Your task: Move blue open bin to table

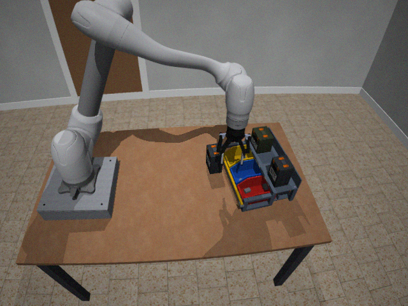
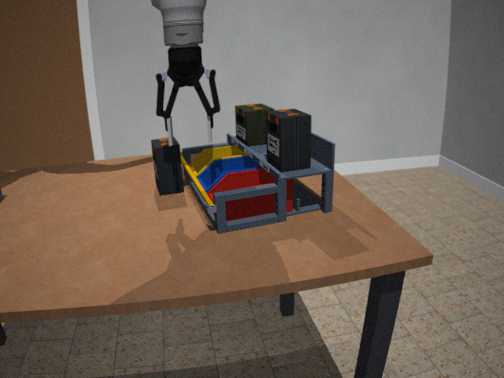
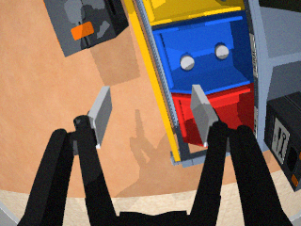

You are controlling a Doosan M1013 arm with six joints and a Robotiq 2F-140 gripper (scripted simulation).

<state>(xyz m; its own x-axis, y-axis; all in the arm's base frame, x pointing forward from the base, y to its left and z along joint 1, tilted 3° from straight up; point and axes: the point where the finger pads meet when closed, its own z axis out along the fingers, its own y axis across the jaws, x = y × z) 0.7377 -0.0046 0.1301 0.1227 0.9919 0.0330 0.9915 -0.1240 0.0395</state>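
Now: the yellow strip 11 cm below my hand. Also, from my hand: yellow bin: 9 cm ahead, 13 cm to the left, 13 cm below; then blue open bin: 10 cm ahead, 2 cm to the left, 13 cm below; then black box: 7 cm behind, 10 cm to the left, 11 cm below.
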